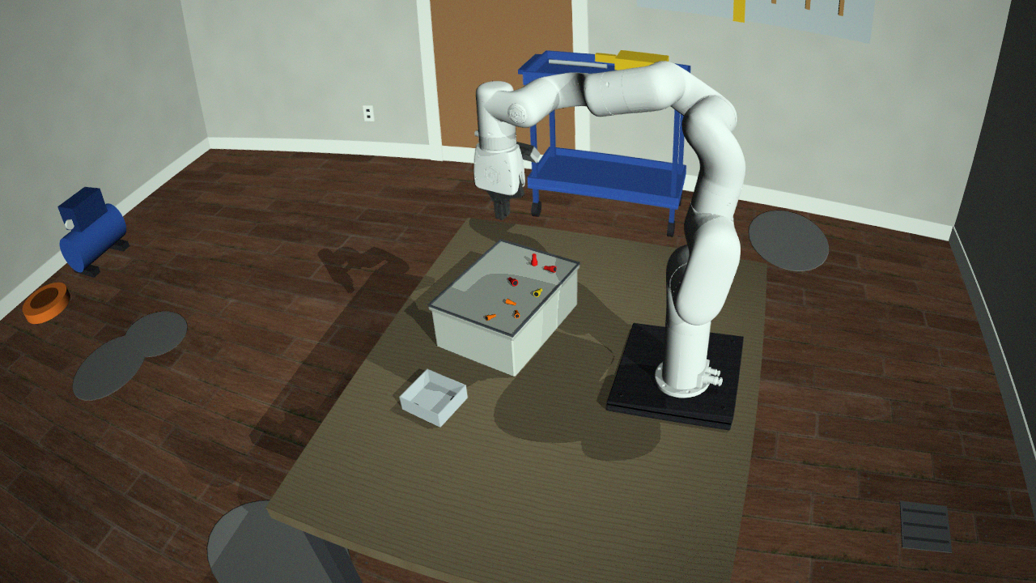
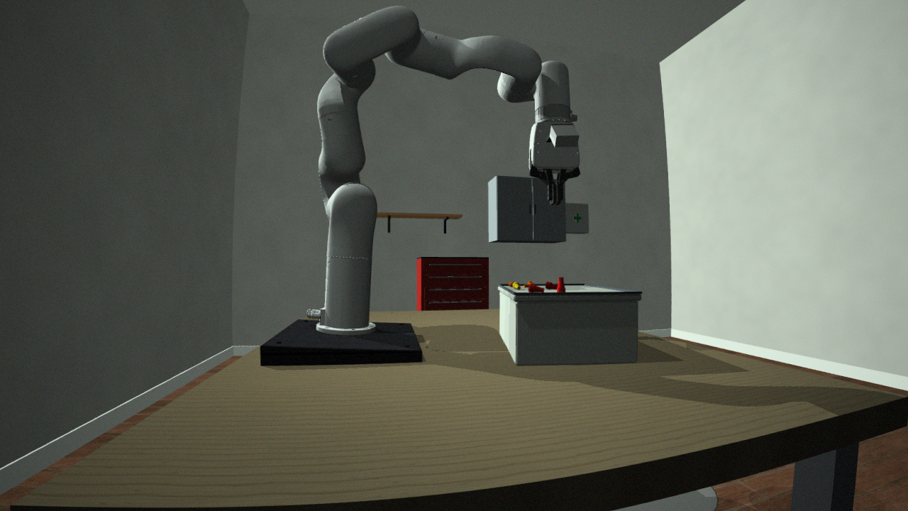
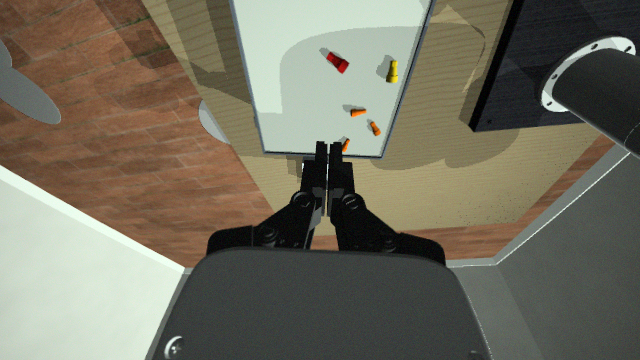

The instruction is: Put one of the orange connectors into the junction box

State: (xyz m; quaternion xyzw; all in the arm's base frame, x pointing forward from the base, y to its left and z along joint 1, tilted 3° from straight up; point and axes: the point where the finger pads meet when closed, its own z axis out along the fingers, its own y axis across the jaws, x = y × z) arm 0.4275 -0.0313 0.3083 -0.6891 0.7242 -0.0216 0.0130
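The orange connector lies 3 cm behind my hand, 12 cm to the left of it and 19 cm below it. Round my hand: red connector (2 cm behind, 10 cm to the right, 19 cm below); steel junction box (2 cm ahead, 30 cm to the left, 32 cm below); tool case (23 cm below).
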